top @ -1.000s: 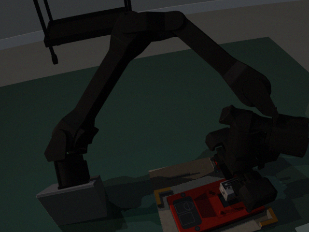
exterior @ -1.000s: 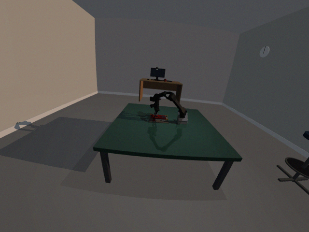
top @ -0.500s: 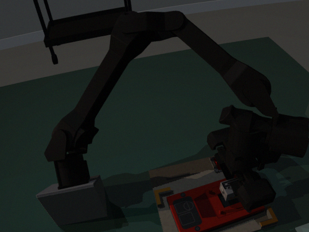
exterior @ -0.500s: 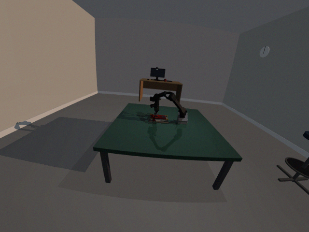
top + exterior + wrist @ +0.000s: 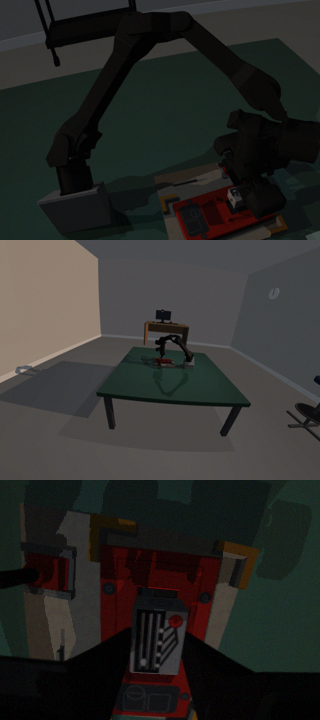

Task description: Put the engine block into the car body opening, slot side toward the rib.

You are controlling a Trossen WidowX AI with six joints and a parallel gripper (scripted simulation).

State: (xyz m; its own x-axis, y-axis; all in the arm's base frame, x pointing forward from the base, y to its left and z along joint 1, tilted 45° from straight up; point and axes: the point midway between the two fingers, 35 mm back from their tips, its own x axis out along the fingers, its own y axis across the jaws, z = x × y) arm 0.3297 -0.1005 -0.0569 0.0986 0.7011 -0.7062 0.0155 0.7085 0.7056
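Right now my gripper tip is 3 cm short of the grey holder, 11 cm to the right of it and 3 cm above it. Round my gripper tip: engine block (1 cm below).
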